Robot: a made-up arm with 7 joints.
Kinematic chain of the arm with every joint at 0, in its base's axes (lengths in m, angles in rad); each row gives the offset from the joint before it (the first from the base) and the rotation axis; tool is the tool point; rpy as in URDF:
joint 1: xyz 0 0 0.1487 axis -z
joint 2: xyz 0 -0.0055 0.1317 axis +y
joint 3: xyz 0 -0.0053 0.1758 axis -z
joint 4: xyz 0 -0.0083 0.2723 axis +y
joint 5: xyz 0 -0.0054 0.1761 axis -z
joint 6: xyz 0 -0.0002 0.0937 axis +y
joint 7: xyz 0 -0.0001 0.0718 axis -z
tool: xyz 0 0 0 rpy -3.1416 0 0
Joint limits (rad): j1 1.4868..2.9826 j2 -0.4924..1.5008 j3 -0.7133..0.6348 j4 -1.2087..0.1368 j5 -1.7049..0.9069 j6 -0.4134..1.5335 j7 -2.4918..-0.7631
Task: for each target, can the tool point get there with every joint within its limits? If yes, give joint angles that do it. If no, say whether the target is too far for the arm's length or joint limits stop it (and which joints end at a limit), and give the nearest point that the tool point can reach.
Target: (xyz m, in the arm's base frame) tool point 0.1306 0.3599 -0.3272
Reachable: no: joint limits stop it (at a limit: joint 2, joint 4, joint 6) | nearest point 0.1846 0.5087 0.6029 | short by 0.943 m
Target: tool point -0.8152 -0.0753 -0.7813
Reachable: no: too far | nearest point -0.7163 -0.0995 0.2199 | short by 1.006 m
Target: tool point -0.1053 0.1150 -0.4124
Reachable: no: joint limits stop it (at a limit: joint 1, joint 2, joint 4, joint 6) | nearest point -0.7101 -0.0840 0.2212 | short by 0.898 m
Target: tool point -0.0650 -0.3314 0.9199
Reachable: yes | joints 1.8949 0.8285 0.2638 -0.7941 0.2638 -0.1580 -1.4011
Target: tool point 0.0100 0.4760 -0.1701
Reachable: no: joint limits stop it (at a limit: joint 2, joint 4, joint 6) | nearest point 0.0114 0.5410 0.6029 | short by 0.776 m
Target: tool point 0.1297 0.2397 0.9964
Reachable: yes | joints 2.3650 -0.1589 -0.3143 -0.5393 0.3837 0.2794 -2.1382
